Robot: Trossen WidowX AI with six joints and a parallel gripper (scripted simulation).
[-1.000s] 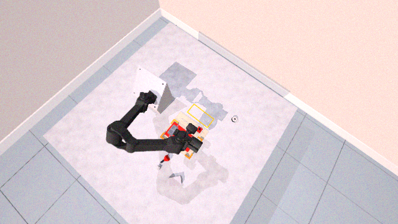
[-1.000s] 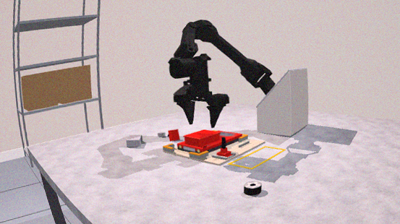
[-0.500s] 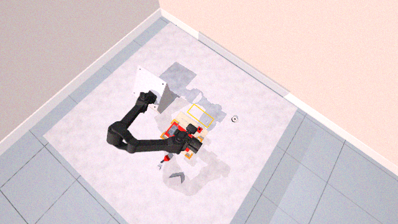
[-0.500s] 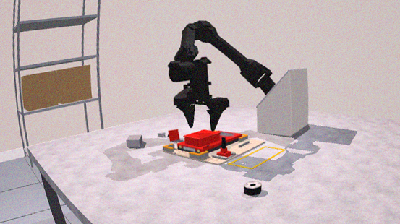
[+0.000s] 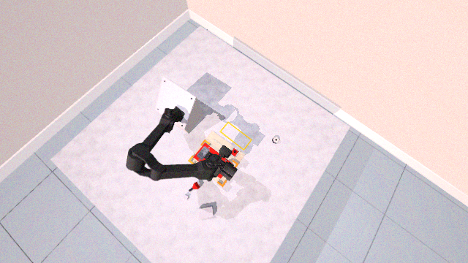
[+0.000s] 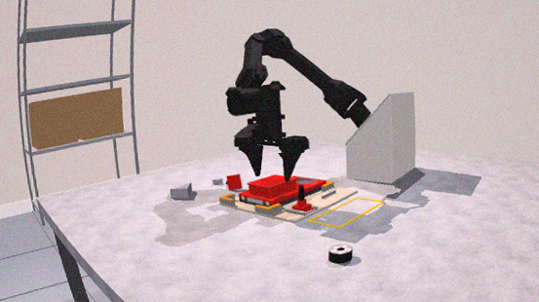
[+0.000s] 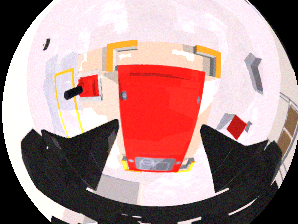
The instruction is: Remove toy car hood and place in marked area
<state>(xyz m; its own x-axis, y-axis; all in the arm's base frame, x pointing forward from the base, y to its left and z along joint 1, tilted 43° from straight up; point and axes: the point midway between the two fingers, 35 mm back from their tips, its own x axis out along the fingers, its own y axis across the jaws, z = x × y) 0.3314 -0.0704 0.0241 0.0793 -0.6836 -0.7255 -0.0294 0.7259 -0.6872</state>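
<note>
Now: gripper tip 10 mm above the red hood. From my gripper tip the other things lie so: black ring (180 mm ahead, 340 mm to the left, 50 mm below).
</note>
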